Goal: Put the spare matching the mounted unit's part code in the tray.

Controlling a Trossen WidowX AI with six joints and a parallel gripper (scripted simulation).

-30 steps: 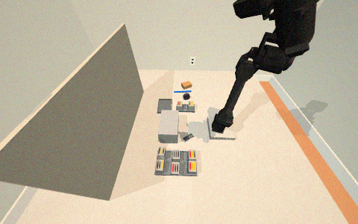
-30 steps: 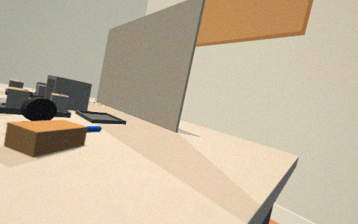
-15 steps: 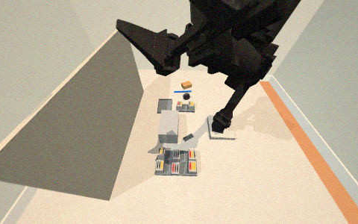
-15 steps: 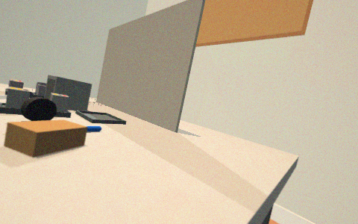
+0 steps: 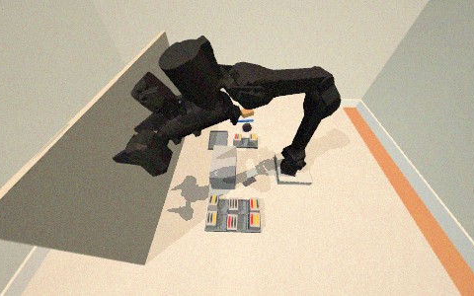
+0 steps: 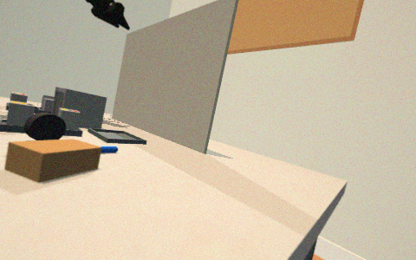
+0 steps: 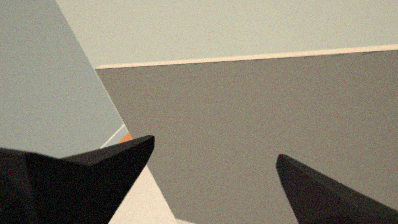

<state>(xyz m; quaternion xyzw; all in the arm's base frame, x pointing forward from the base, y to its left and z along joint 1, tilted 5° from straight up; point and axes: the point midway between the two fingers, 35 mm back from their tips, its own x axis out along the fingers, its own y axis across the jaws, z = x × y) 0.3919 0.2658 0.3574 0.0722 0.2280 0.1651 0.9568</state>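
Right now my gripper tip is 370 mm above the spare, 190 mm past it and 60 mm to the left of it. Round my gripper tip: tall slanted panel: 190 mm below, 170 mm to the right, 120 mm ahead; then blue pen: 570 mm to the right, 400 mm below, 130 mm behind; then dark grey tray: 410 mm below, 400 mm to the right, 30 mm behind.
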